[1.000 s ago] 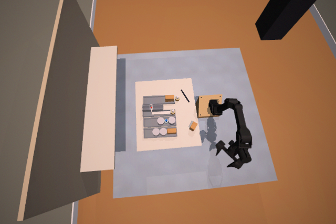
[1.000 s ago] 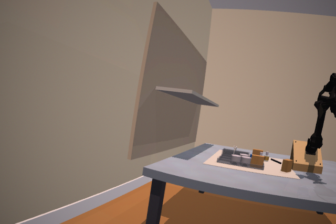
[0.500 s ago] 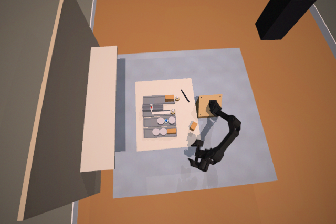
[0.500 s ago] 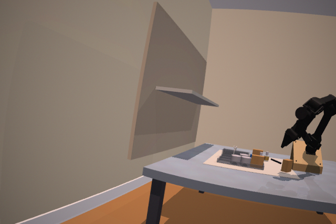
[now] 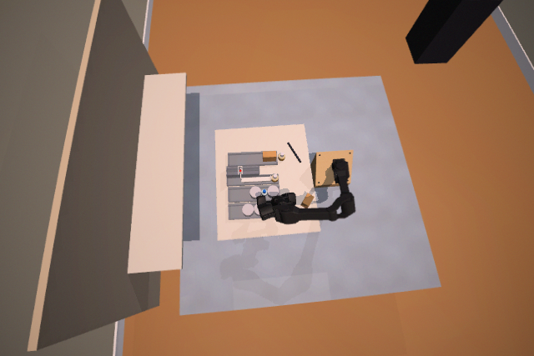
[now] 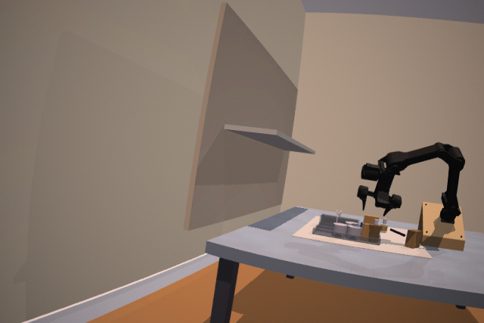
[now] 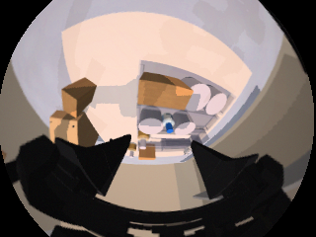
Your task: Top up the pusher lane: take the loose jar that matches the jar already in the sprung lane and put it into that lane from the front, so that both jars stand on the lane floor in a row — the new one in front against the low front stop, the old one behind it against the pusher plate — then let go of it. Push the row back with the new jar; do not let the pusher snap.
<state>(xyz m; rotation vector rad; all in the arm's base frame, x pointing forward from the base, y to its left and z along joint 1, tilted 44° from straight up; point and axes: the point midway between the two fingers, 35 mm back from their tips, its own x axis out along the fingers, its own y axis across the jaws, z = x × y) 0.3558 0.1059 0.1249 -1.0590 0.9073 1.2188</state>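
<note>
My gripper tip is now 150 mm past the black rod, 280 mm to the left of it and 110 mm above it. Round my gripper tip: sprung lane (120 mm ahead, 150 mm to the right, 100 mm below); then pusher plate (80 mm ahead, 160 mm to the right, 70 mm below).
</note>
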